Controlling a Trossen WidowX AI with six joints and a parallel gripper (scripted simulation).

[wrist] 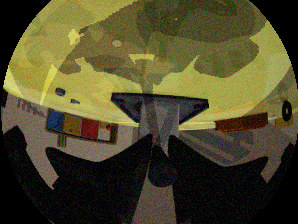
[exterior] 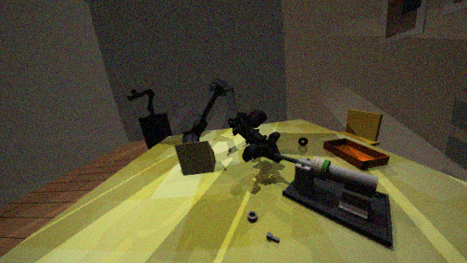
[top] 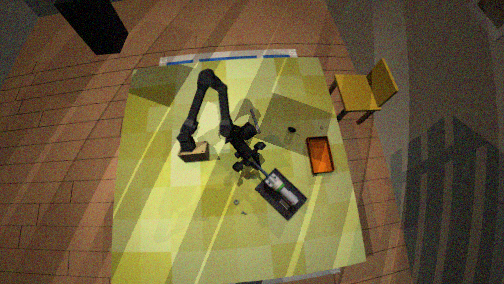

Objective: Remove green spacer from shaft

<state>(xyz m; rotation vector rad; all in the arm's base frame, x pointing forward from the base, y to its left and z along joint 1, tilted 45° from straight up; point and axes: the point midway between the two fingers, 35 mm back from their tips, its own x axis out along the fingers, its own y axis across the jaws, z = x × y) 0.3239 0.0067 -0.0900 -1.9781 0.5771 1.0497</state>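
Right now the green spacer is 100 mm ahead of my gripper tip, 90 mm to the right of it and 20 mm above it. Round my gripper tip: orange tray 340 mm ahead, 90 mm to the left, 50 mm below; black ring 230 mm to the left, 180 mm ahead, 40 mm below.
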